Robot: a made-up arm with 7 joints.
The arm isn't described. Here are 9 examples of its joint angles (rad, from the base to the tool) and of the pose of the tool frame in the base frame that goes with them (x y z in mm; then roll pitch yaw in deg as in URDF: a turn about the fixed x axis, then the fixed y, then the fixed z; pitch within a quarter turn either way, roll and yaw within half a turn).
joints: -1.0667 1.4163 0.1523 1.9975 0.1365 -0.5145 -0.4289
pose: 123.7 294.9 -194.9 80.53 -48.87 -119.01
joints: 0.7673 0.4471 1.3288 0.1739 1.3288 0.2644 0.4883
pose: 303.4 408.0 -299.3 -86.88 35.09 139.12
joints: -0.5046 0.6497 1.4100 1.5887 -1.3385 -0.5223 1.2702
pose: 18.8 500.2 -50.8 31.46 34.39 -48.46
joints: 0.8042 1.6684 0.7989 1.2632 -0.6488 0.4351 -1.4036
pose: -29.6 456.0 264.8 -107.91 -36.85 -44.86
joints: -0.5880 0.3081 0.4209 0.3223 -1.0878 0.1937 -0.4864
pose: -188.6 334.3 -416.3 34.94 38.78 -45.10
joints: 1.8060 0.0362 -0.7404 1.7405 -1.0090 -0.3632 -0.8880
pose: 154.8 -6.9 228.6 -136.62 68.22 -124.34
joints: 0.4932 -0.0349 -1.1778 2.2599 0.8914 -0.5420 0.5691
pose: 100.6 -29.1 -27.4 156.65 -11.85 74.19
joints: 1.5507 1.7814 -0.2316 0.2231 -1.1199 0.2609 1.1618
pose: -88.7 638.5 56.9 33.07 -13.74 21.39
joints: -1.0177 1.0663 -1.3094 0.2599 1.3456 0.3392 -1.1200
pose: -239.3 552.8 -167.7 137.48 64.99 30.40
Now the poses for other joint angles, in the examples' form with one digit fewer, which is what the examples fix.
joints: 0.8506 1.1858 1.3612 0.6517 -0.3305 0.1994 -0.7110
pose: 41 625 7 -62.1 -70.1 -165.5
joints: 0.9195 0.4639 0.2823 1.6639 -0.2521 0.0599 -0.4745
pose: 278 317 96 -162.9 -29.3 -131.3
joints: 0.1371 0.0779 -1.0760 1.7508 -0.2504 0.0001 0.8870
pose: 147 -50 -193 63.0 -64.6 -174.7
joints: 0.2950 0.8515 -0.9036 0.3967 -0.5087 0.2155 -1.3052
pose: 167 464 -339 115.4 34.9 -65.1
